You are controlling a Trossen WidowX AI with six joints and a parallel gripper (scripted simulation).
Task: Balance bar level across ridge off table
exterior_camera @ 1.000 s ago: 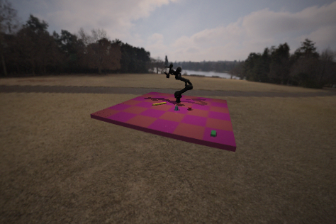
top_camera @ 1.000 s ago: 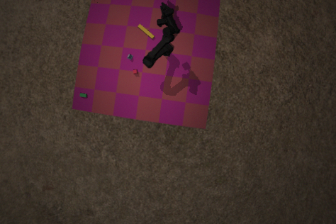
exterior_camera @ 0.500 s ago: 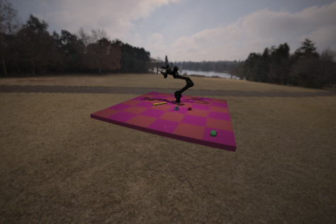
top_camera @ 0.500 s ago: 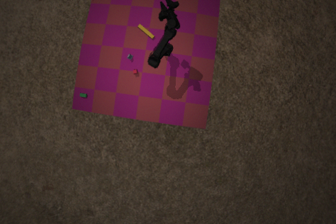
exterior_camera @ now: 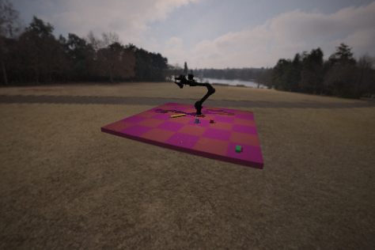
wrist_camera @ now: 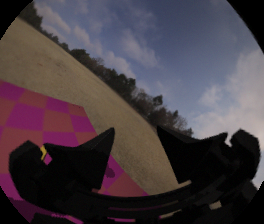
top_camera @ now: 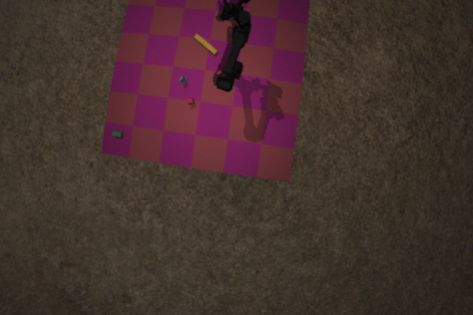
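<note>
The yellow bar lies 39 cm below my gripper tip, 15 cm ahead of it and 12 cm to the left of it. The rest, counted from my gripper tip: small red cube 52 cm to the left, 38 cm below, 18 cm ahead; then green block 80 cm to the left, 66 cm ahead, 39 cm below.
</note>
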